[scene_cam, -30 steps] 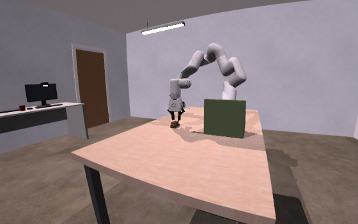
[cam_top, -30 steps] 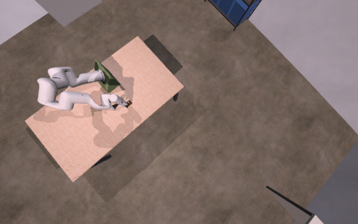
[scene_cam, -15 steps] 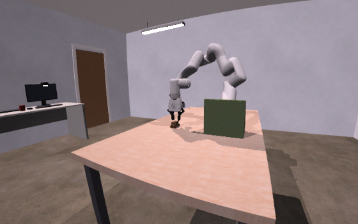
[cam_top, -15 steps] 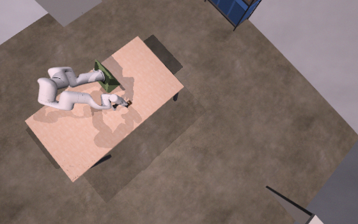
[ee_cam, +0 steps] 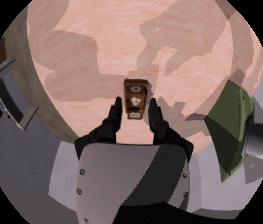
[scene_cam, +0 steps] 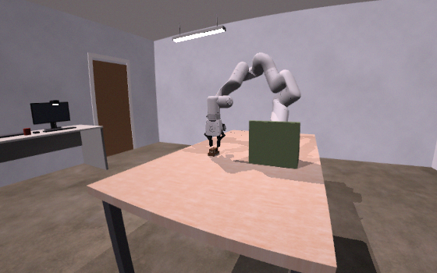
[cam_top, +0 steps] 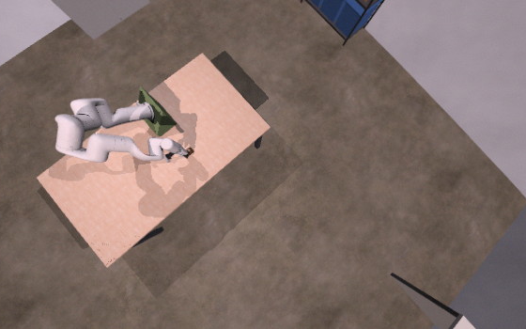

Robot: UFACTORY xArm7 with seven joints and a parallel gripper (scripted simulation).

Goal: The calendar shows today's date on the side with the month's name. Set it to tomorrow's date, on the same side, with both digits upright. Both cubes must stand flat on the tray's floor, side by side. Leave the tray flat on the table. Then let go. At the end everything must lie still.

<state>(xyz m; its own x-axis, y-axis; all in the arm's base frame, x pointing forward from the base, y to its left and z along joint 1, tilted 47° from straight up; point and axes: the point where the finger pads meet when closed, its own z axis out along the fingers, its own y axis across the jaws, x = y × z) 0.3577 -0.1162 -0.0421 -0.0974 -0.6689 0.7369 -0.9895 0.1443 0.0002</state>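
My hand is 4 cm above the digit cube. From my hand the other things lie so: tray: 6 cm below, 2 cm to the left; calendar cube: 4 cm below, 3 cm to the left.
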